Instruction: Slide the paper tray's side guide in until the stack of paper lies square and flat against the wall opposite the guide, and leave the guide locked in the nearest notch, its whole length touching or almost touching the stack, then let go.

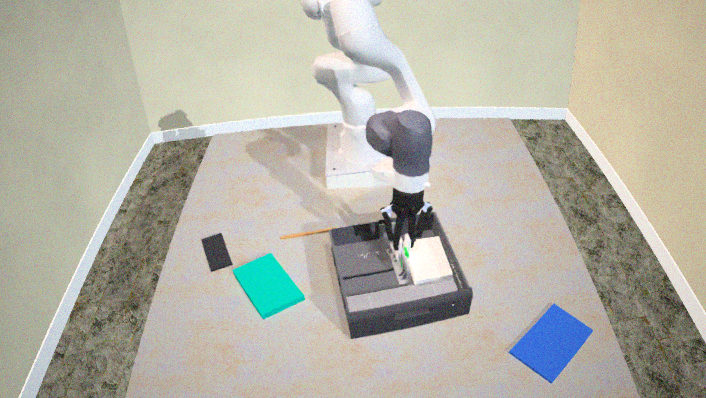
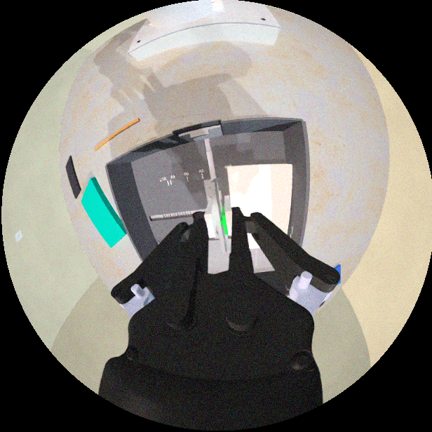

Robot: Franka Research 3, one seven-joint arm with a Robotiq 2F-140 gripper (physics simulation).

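Observation:
The dark paper tray stands under my gripper. Its light side guide stands upright left of the white paper stack, with a green tab beside it. The stack lies flat and roughly square near the tray's right wall; whether it touches the wall is unclear. A narrow gap seems to show between guide and stack, partly hidden by the fingers. My gripper is partly open, its fingertips close on either side of the guide's upper part, not clamped on it.
A teal book and a black flat object lie left of the tray. An orange stick lies by its back left corner. A blue book lies at the front right.

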